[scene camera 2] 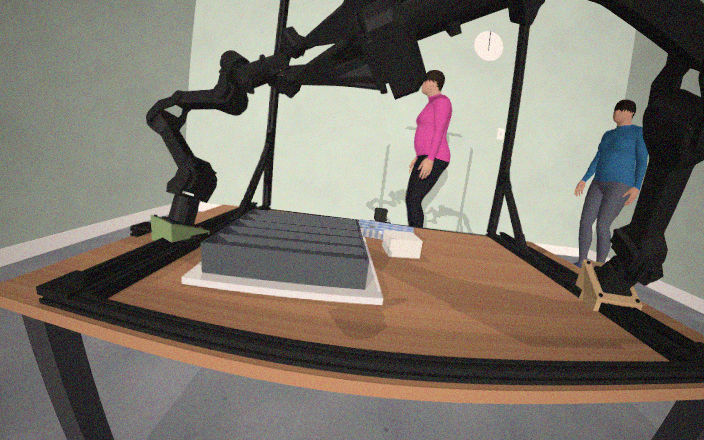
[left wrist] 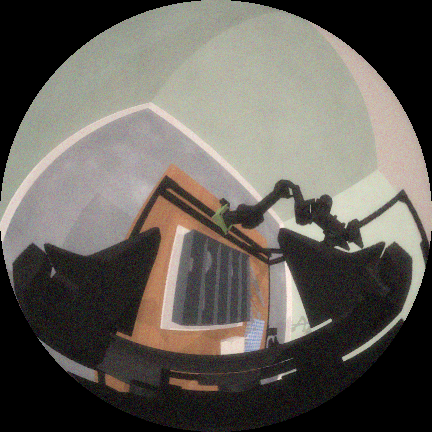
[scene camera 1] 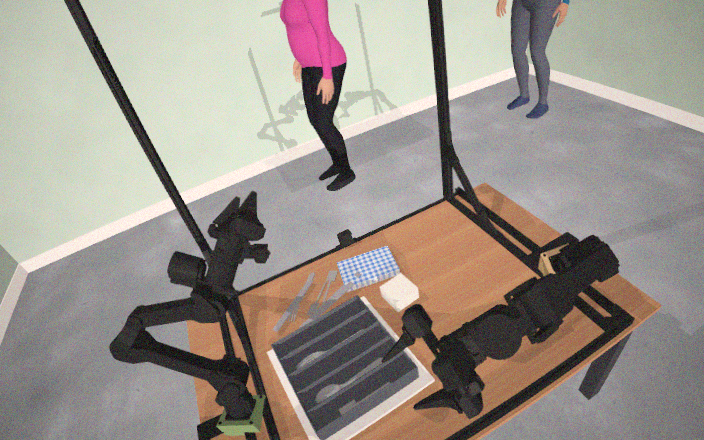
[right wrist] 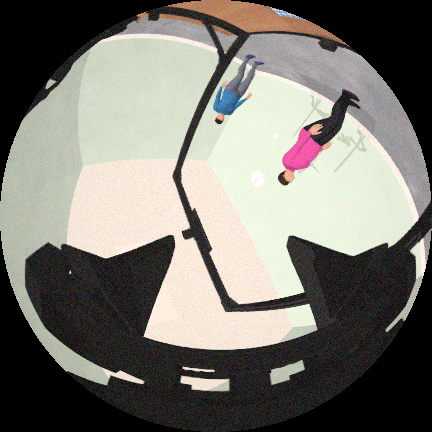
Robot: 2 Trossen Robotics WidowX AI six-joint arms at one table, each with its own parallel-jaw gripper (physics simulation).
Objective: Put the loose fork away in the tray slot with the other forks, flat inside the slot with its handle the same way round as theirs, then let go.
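Several loose silver cutlery pieces [scene camera 1: 306, 293] [left wrist: 256, 290] lie on the table behind the tray in scene camera 1; a fork shape shows among them, but I cannot tell surely which piece is the loose fork. The dark grey slotted tray [scene camera 1: 371, 396] [scene camera 2: 285, 264] holds silver pieces with rounded ends in two slots; the slot with the forks is too dark to tell. My left gripper [scene camera 1: 400, 382] is open and empty, raised above the tray's right side in scene camera 1. My right gripper [scene camera 1: 245, 196] [right wrist: 232, 241] is open and empty, high up and pointing away from the table.
A white base [scene camera 1: 424, 381] [scene camera 2: 290, 290] lies under the tray. A white box [scene camera 1: 398, 291] [scene camera 2: 402, 244] [left wrist: 232, 346] stands beside the tray's back corner. A blue checked cloth [scene camera 1: 368, 267] [left wrist: 255, 332] lies behind it, close to the cutlery. Black frame posts and rails stand around the table.
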